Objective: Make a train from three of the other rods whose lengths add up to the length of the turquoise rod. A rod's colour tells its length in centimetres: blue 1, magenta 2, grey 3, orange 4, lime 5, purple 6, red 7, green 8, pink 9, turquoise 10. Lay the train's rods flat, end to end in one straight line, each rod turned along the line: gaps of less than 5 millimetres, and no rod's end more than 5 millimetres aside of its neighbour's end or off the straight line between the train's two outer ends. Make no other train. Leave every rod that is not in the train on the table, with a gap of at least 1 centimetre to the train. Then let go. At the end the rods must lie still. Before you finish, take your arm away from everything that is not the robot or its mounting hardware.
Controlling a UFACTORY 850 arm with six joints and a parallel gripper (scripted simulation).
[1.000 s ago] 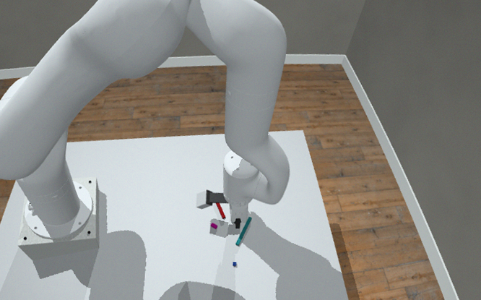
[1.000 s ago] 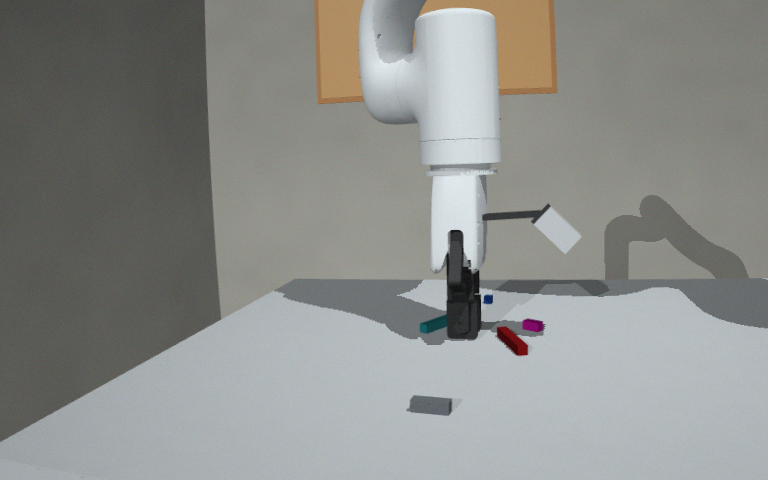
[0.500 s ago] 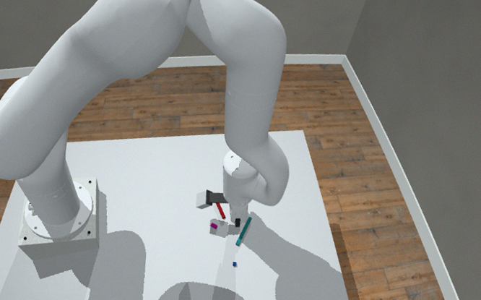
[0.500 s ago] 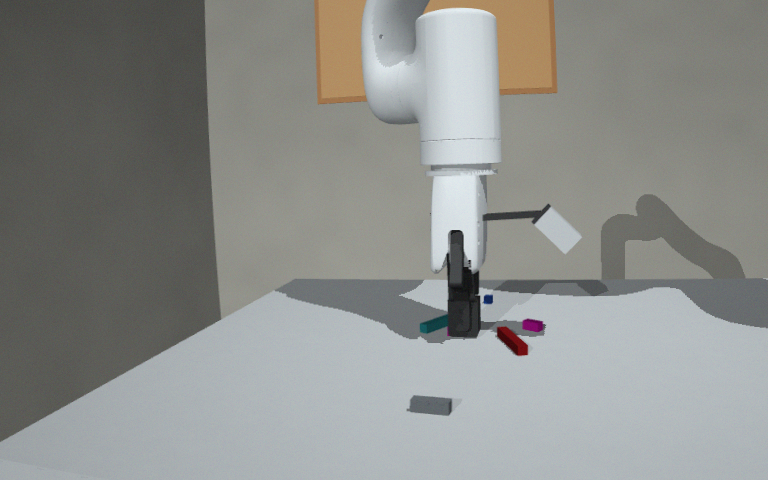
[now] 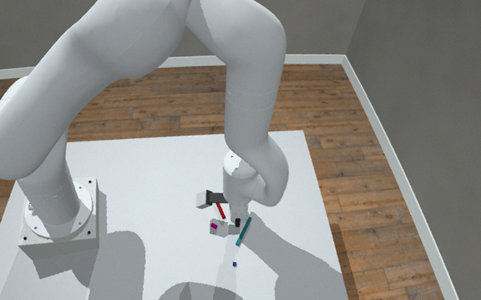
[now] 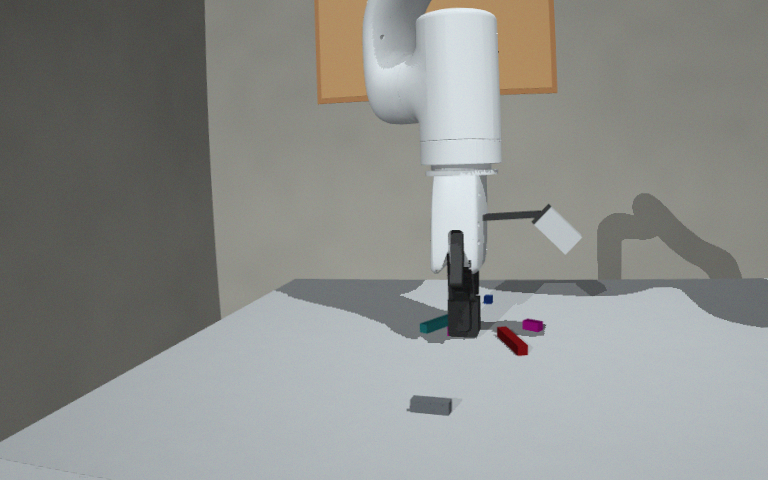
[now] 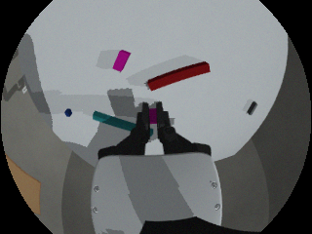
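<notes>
Now: hand 1 cm short of the turquoise rod, 5 cm to the left of it and 2 cm above it. The rest, counted from my hand: grey rod (5 cm ahead, 20 cm to the left, 2 cm below); blue rod (5 cm behind, 14 cm to the right, 2 cm below); red rod (4 cm behind, 4 cm to the left, 2 cm below).
</notes>
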